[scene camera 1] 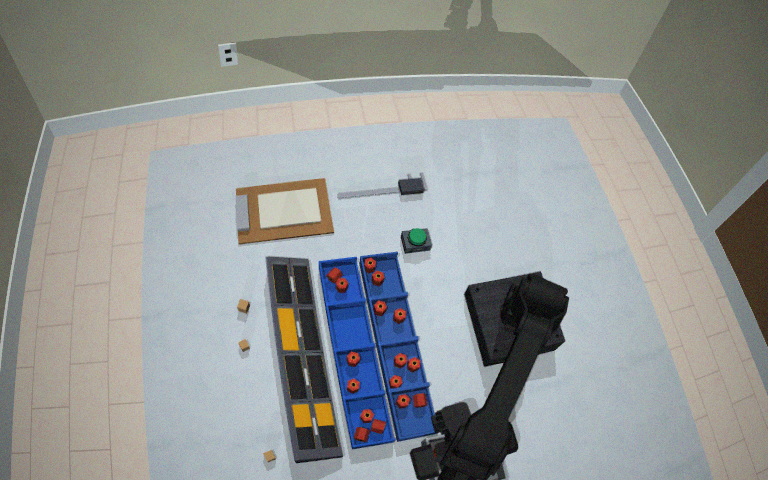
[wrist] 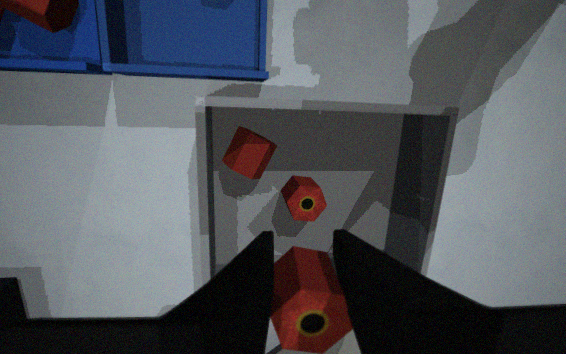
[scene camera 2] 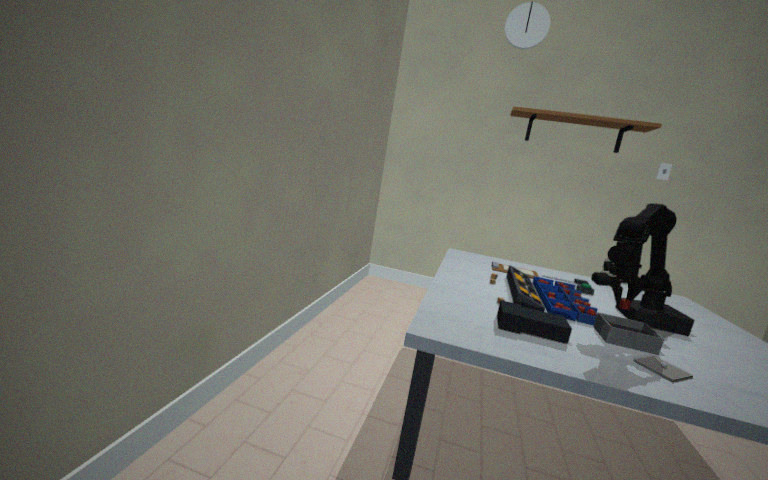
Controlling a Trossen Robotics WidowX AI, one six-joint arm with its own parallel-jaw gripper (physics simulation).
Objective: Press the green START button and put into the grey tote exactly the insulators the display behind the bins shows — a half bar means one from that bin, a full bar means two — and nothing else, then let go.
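Observation:
My gripper [wrist: 303,241] [scene camera 2: 624,300] is shut on a red insulator [wrist: 312,305] [scene camera 2: 624,305], above the near part of the grey tote [wrist: 200,210] [scene camera 2: 628,337]. Inside the tote, one red insulator [wrist: 249,153] lies on its side; another [wrist: 304,199] shows its dark hole. The display [scene camera 1: 295,376] shows a full bar [scene camera 1: 287,329] in the second row's left cell and half bars [scene camera 1: 301,415] [scene camera 1: 324,414] in both bottom-row cells. The blue bins [scene camera 1: 349,326] [wrist: 185,71] hold red insulators, except the empty left bin in the second row. The green START button [scene camera 1: 417,236] stands beyond the bins.
A clipboard [scene camera 1: 288,208], a caliper [scene camera 1: 411,186] and small wooden cubes [scene camera 1: 242,305] [scene camera 1: 244,345] [scene camera 1: 269,455] lie around the display and bins. A black box [scene camera 2: 532,323] stands left of the tote in scene view 2, and a flat plate [scene camera 2: 662,368] lies near the table edge.

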